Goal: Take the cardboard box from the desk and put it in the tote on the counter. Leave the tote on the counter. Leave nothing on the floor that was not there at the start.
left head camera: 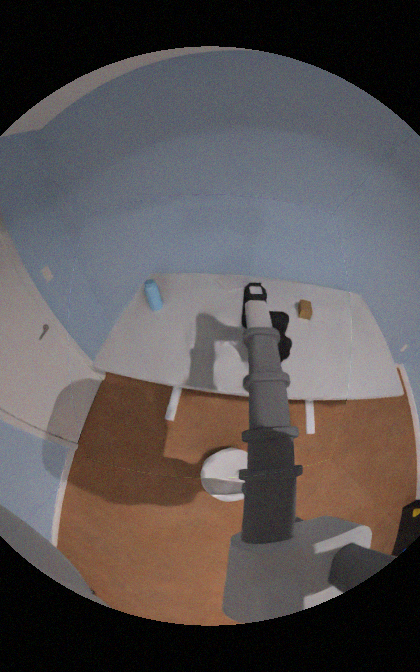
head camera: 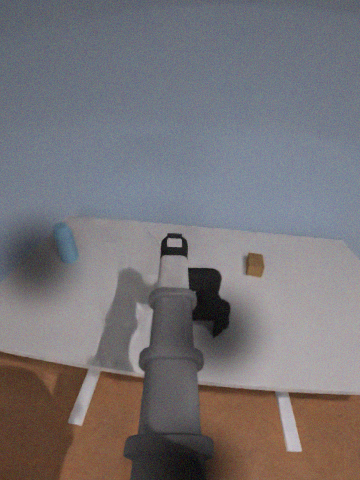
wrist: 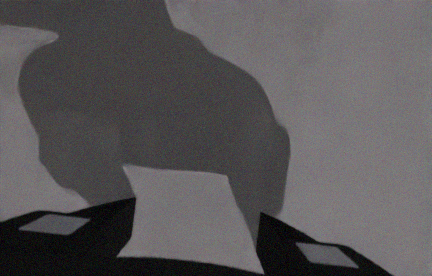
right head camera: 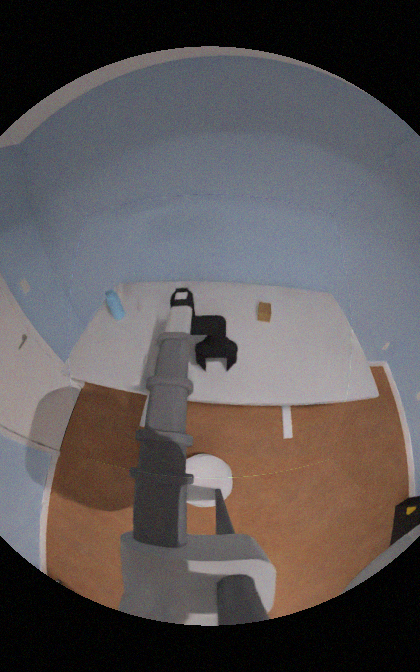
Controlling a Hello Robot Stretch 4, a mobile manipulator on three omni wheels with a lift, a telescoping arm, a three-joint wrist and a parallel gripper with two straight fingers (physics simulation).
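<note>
The small brown cardboard box stands on the right part of the white desk, toward the back. My gripper points down over the middle of the desk, with its fingers wide apart and nothing between them. The box is to the right of the gripper and farther back. In the wrist view the desk surface and the arm's dark shadow show beneath the fingers, and the box does not show. In the head view the arm hides part of the gripper. I cannot make out the tote or the counter.
A blue bottle stands at the desk's back left. A white round object is low beneath the arm. A dark object with a yellow part is at the right edge. A blue wall rises behind the desk.
</note>
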